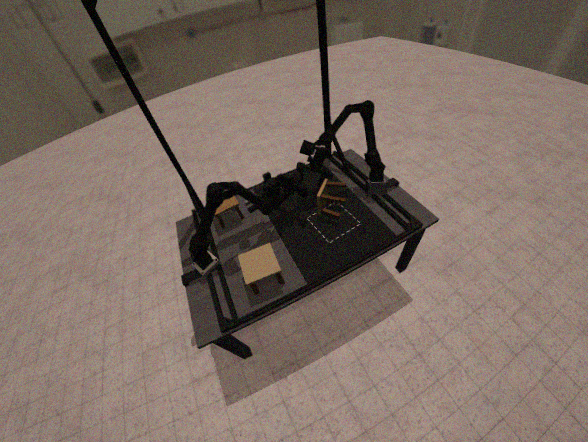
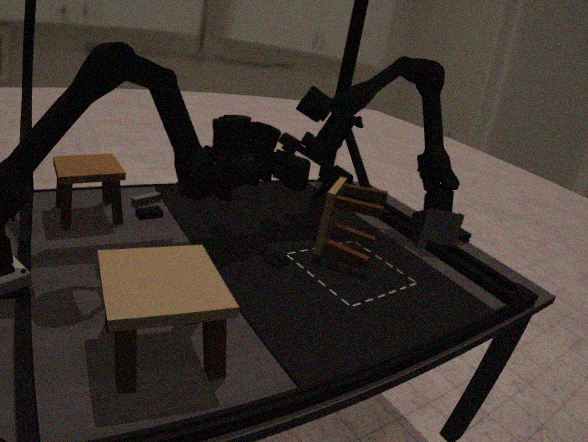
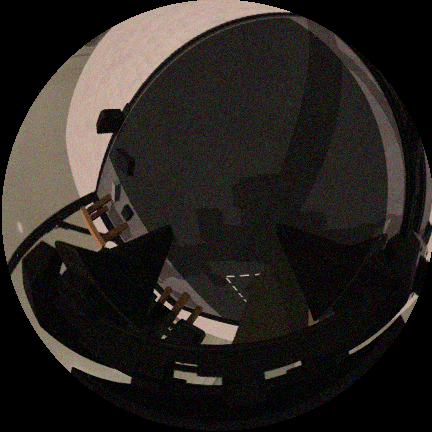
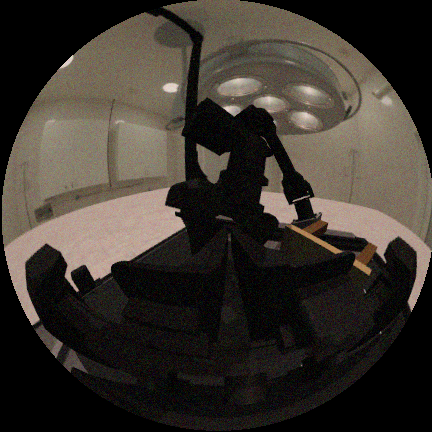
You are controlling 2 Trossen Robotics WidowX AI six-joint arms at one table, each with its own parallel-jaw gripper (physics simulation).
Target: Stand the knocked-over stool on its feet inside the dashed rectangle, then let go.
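Frame: origin at the left arm's base, x back, y right, z up, level; metres.
Where they show: left gripper, fingertip midpoint: [image 1: 309,183] [image 3: 225,229]; right gripper, fingertip midpoint: [image 1: 301,176] [image 2: 291,156] [image 3: 141,325] [image 4: 228,232]; left arm's base, link origin: [image 1: 376,180] [image 2: 438,213] [image 4: 306,217]; right arm's base, link origin: [image 1: 204,262].
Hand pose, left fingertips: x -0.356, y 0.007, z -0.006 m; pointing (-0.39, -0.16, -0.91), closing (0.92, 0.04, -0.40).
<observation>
Each offset is from my left fingertips to the centre of the thing. "spot": to the spot under its first point.
The wooden stool @(dx +0.117, dy -0.118, dz -0.005 m) [image 1: 328,197] [image 2: 331,215] [image 4: 299,246] lies on its side, seat upright and legs pointing right, at the back edge of the white dashed rectangle [image 1: 319,229] [image 2: 347,303] [image 3: 238,287]. My left gripper [image 1: 313,176] [image 2: 330,173] [image 3: 225,229] is open and empty, just above and behind the stool's seat @(spot: dx +0.068, dy -0.090, dz +0.014 m) [image 3: 270,310]. My right gripper [image 1: 293,180] [image 2: 295,168] [image 4: 228,232] is shut with its fingertips together and nothing between them. It is low over the dark mat, left of the stool and apart from it.
A tan table @(dx -0.184, dy -0.505, dz -0.016 m) [image 1: 259,262] [image 2: 161,281] stands at the front left and an orange one @(dx -0.444, dy -0.143, dz -0.018 m) [image 1: 226,205] [image 2: 95,167] farther back. Two small dark blocks @(dx -0.314, dy -0.098, dz -0.067 m) [image 2: 147,206] lie near it. Rails run along both short table ends @(spot: dx +0.404, dy -0.145, dz -0.054 m) [image 1: 389,206].
</observation>
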